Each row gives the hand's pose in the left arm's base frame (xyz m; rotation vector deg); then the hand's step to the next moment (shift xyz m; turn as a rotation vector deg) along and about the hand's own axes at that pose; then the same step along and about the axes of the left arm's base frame.
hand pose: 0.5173 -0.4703 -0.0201 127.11 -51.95 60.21
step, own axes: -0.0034 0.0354 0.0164 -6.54 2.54 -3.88
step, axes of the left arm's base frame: -0.0206 -0.0328 -0.0062 -6.80 3.29 -2.68
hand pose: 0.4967 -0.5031 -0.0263 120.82 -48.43 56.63
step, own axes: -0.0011 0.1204 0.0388 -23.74 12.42 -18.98
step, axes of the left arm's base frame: -0.0773 -0.0993 0.0135 -29.08 13.86 -6.36
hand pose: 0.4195 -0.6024 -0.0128 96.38 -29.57 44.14
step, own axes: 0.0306 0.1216 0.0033 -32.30 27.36 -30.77
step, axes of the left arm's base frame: -0.0625 -0.0312 0.1042 -47.89 21.07 -0.94
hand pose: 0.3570 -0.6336 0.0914 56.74 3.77 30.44
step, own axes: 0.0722 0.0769 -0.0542 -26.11 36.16 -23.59
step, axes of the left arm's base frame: 0.0167 0.1083 0.0453 -43.91 22.11 11.34
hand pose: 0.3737 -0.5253 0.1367 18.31 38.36 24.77
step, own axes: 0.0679 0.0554 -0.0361 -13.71 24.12 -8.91
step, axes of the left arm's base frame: 0.0084 0.0858 -0.0393 -22.22 15.54 10.67
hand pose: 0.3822 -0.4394 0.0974 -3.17 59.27 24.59
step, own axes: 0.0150 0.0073 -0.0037 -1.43 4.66 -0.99
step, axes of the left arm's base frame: 0.0008 0.0106 -0.0134 -3.16 3.57 1.41
